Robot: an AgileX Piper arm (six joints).
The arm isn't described. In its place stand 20 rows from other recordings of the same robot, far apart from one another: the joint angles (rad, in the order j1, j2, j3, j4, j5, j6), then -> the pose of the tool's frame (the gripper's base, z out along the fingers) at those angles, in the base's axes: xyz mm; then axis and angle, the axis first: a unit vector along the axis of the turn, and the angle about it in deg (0 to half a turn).
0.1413 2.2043 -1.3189 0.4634 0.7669 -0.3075 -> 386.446, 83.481, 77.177, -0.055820, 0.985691, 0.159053, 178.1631
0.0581 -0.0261 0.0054 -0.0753 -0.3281 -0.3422 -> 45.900, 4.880, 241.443, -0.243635, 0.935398, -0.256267, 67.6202
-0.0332 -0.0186 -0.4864 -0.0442 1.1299 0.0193 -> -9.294, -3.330, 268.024, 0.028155, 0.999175, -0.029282, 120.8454
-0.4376 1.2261 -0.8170 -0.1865 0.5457 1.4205 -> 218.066, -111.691, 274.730, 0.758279, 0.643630, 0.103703, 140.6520
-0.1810 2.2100 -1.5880 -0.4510 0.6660 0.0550 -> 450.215, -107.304, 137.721, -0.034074, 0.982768, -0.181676, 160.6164
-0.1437 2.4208 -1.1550 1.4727 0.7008 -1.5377 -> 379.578, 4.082, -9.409, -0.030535, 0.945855, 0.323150, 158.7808
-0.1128 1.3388 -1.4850 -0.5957 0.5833 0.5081 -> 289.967, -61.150, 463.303, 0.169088, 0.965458, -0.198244, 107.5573
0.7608 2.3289 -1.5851 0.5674 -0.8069 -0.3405 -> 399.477, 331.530, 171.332, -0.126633, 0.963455, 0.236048, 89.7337
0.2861 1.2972 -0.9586 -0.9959 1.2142 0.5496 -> 239.358, -4.187, 311.436, -0.027185, 0.912376, -0.408449, 153.7415
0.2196 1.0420 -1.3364 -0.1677 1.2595 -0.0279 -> 172.067, 23.590, 431.209, -0.120140, 0.991273, -0.054261, 139.6578
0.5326 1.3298 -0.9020 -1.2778 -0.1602 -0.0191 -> 251.273, 164.236, 317.358, -0.808205, 0.553992, -0.199744, 109.8648
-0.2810 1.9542 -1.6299 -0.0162 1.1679 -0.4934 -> 389.098, -113.720, 243.184, -0.108462, 0.993355, -0.038490, 171.5390
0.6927 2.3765 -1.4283 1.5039 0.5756 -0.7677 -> 320.700, 330.371, 54.814, -0.078856, 0.909516, 0.408121, 172.6284
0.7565 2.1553 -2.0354 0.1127 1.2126 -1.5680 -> 334.123, 328.528, 265.305, -0.913152, 0.407403, -0.013286, 160.3724
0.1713 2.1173 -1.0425 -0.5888 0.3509 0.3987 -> 359.211, 44.512, 61.350, -0.151131, 0.983921, -0.095177, 163.5383
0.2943 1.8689 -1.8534 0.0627 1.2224 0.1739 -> 386.502, 122.750, 338.577, -0.055570, 0.995238, 0.080088, 157.4498
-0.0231 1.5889 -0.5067 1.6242 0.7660 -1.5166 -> 238.623, 57.500, 153.134, -0.049834, 0.922255, 0.383356, 149.0130
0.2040 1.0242 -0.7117 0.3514 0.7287 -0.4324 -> 180.846, 58.713, 279.117, -0.220190, 0.967847, 0.121606, 143.3915
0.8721 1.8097 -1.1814 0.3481 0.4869 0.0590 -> 232.608, 299.473, 202.200, -0.264171, 0.936948, 0.228783, 158.9727
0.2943 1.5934 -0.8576 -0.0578 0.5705 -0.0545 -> 277.875, 81.258, 185.142, -0.194701, 0.980862, 0.001461, 159.7306
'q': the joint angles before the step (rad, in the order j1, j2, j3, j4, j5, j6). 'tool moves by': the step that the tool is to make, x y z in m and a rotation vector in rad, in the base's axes. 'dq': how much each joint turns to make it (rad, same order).
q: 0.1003 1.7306 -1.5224 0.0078 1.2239 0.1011
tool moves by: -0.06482 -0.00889 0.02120 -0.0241 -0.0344 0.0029
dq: 0.0000 -0.2440 0.2102 -0.0276 0.0020 0.0000
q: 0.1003 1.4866 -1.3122 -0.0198 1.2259 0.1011
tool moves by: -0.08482 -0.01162 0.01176 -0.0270 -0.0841 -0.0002
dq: 0.0000 -0.3256 0.2471 -0.0359 -0.0025 0.0021
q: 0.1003 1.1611 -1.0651 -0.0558 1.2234 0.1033
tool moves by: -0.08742 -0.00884 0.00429 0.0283 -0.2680 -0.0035
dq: -0.0001 -0.4042 0.2202 -0.0024 -0.0851 0.0091
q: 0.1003 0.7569 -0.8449 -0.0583 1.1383 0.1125
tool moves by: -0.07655 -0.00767 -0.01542 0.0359 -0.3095 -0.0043
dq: 0.0002 -0.4164 0.1743 -0.0017 -0.0690 0.0109
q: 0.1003 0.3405 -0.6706 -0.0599 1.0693 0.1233
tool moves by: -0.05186 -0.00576 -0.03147 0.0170 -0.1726 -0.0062
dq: 0.0005 -0.3324 0.1130 -0.0051 0.0463 0.0030
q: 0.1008 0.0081 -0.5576 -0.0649 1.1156 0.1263
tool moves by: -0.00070 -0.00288 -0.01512 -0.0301 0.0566 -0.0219
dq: -0.0001 -0.0262 0.0429 -0.0324 0.0428 -0.0001
